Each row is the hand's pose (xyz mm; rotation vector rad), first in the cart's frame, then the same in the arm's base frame.
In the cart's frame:
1: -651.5 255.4 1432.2 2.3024 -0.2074 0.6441
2: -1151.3 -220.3 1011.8 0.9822 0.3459 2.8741
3: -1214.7 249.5 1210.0 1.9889 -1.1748 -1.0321
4: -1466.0 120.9 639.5 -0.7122 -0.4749 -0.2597
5: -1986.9 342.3 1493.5 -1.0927 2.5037 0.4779
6: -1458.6 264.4 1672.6 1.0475 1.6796 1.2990
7: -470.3 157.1 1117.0 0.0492 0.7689 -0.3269
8: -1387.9 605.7 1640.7 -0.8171 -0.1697 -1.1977
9: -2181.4 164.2 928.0 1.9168 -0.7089 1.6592
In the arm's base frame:
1: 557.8 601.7 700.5 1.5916 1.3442 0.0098
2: 712.4 -112.2 1045.9 -1.4590 -1.5033 -1.4137
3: 324.4 219.0 1107.5 1.0023 -0.0391 -0.6414
4: 198.3 -404.9 1109.5 -1.1689 0.0130 1.1503
5: 82.7 237.8 1899.0 1.6360 -1.5327 -0.1136
6: 368.8 539.2 1518.8 -0.2747 -2.9759 -0.4064
7: 612.1 354.3 421.7 -1.2272 1.3854 0.3091
8: 72.3 668.3 1384.8 -1.6238 -0.2410 0.2182
9: 20.5 -381.9 1861.0 2.1013 1.1466 0.9643

